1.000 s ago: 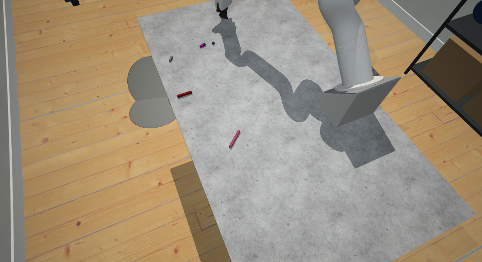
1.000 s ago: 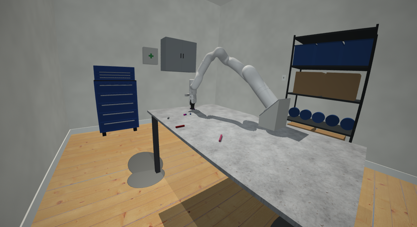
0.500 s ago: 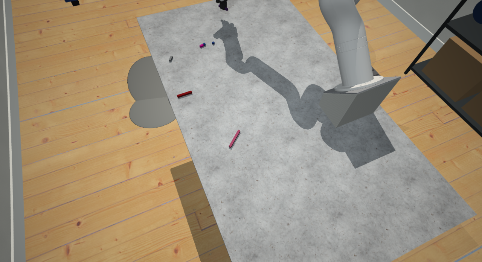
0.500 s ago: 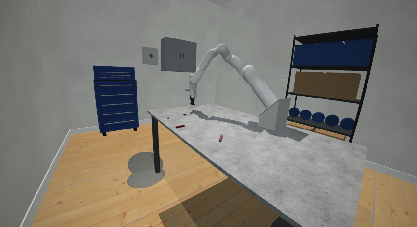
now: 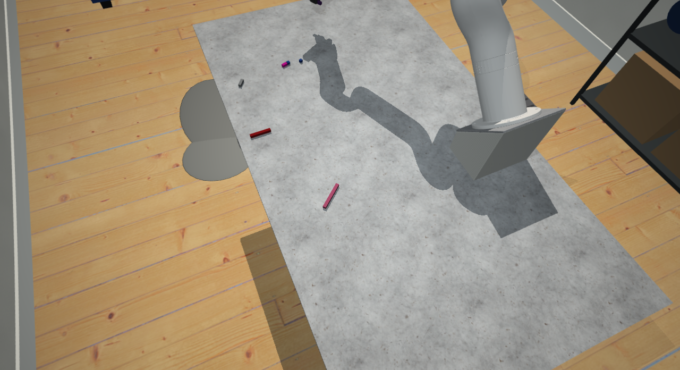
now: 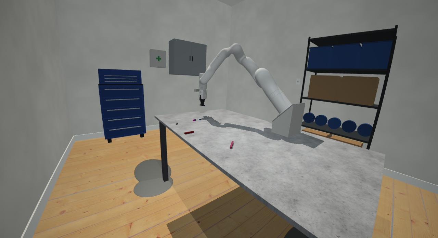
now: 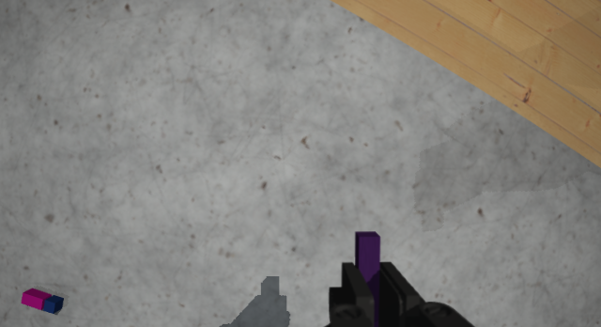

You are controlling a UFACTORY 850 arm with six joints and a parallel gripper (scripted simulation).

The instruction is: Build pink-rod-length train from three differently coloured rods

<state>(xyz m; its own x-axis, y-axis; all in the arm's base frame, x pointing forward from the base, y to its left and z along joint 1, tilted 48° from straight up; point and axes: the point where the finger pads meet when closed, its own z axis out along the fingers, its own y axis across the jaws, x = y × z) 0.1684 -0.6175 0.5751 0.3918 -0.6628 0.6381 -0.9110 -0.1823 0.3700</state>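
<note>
My hand is 22 cm short of the magenta rod, 16 cm to the right of it and 12 cm above it. Round my hand: grey rod (40 cm ahead, 17 cm to the left, 12 cm below); red rod (44 cm ahead, 41 cm to the left, 12 cm below); purple rod (2 cm below).
</note>
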